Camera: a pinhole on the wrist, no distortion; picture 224 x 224 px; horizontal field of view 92.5 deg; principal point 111.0 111.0 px. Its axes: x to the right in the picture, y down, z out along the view. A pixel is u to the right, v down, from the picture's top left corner.
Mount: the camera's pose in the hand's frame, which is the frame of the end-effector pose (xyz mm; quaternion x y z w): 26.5 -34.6 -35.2 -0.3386 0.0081 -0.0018 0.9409
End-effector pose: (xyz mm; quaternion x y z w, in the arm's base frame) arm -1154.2 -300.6 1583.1 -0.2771 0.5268 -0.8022 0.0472
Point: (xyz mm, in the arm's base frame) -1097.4 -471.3 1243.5
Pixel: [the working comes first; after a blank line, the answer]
In the camera's frame: -150.6 237.2 328.5

61.9 188.4
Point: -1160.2 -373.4 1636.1
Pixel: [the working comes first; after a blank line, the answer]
In the camera's frame: 24.5 -51.6 97.0

138.1 53.9
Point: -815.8 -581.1 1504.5
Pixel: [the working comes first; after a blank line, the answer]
In the camera's frame: -246.4 -142.0 409.2

46.4 73.8
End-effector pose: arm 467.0 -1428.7 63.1 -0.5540 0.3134 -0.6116 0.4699
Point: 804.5 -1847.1 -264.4
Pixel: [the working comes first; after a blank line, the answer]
In the camera's frame: 244.1 274.9 548.1

158.8 164.8
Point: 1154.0 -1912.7 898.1
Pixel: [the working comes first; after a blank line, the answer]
In the camera's frame: 770.0 -807.8 377.8

outside the picture
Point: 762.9 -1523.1 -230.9
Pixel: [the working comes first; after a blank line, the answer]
In the camera's frame: -42.8 147.9 451.3

100.8 146.1
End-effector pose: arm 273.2 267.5 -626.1 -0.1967 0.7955 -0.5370 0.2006
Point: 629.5 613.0 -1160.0
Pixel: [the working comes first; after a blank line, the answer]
In the camera's frame: -458.9 388.2 493.4

11.3 195.3
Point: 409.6 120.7 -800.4
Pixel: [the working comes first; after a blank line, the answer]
In the camera's frame: -50.1 -76.4 300.7

93.1 83.8
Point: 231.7 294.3 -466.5
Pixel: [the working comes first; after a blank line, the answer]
In the camera's frame: -21.2 -38.1 -112.8

behind the camera
